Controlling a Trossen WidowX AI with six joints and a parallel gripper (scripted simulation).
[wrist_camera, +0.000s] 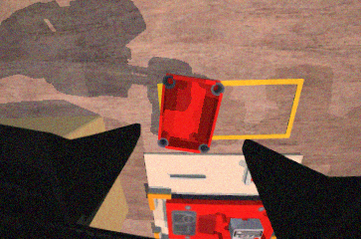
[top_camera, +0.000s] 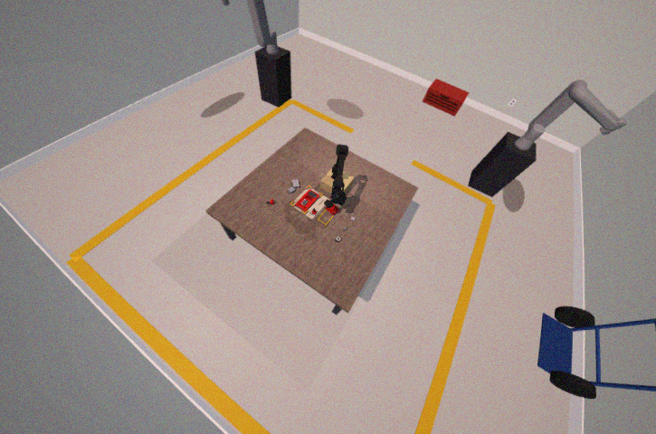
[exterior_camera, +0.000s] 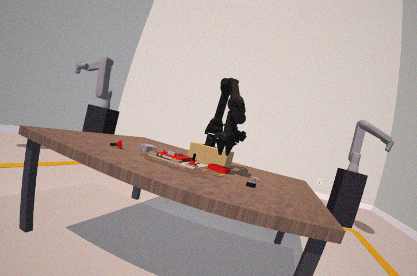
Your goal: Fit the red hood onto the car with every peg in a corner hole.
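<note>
Right now my gripper tip is 7 cm above the red hood. The rest, counted from my gripper tip: black wheel (21 cm ahead, 17 cm to the left, 7 cm below); then grey engine block (8 cm ahead, 22 cm to the right, 6 cm below).
</note>
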